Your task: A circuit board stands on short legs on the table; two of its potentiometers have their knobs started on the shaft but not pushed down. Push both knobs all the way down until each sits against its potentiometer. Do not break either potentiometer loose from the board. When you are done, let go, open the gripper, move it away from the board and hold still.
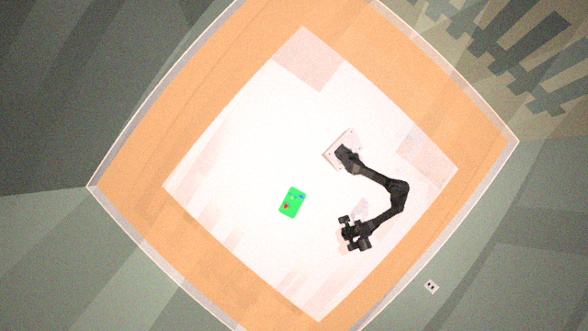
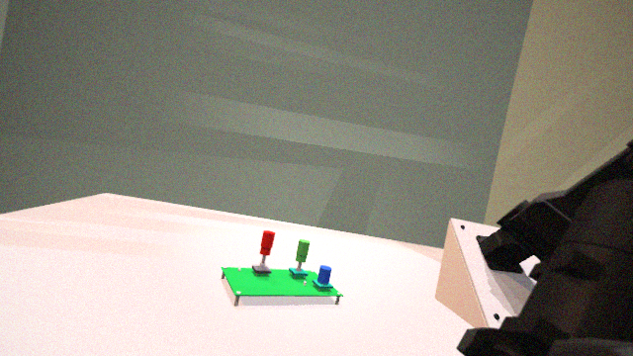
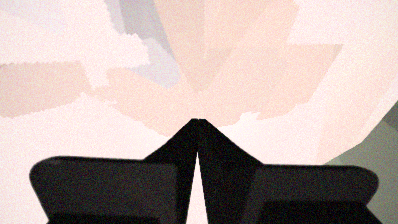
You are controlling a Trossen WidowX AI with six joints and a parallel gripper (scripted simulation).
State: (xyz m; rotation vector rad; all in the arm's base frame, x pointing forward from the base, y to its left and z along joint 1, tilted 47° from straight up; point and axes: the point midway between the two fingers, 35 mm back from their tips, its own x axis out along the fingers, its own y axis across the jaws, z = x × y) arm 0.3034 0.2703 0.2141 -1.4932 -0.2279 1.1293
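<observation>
Now: gripper tip 3 cm short of the green knob, 36 cm to the left of it and 4 cm below it. From my gripper tip the other things lie so: red knob: 9 cm ahead, 35 cm to the right, 4 cm above.
</observation>
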